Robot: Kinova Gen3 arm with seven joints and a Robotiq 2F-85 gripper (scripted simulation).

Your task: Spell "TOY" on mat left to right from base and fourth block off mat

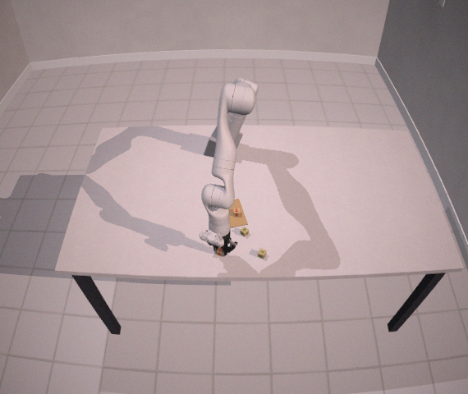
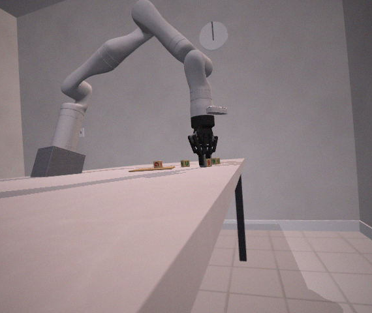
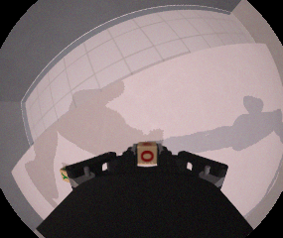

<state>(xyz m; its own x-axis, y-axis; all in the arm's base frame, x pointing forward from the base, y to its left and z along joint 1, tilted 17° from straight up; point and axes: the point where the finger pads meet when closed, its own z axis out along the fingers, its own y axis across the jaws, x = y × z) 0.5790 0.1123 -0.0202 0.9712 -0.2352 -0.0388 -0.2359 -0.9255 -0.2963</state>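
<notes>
Right now the mat is 19 cm behind my hand, 2 cm to the right of it and 2 cm below it.
</notes>
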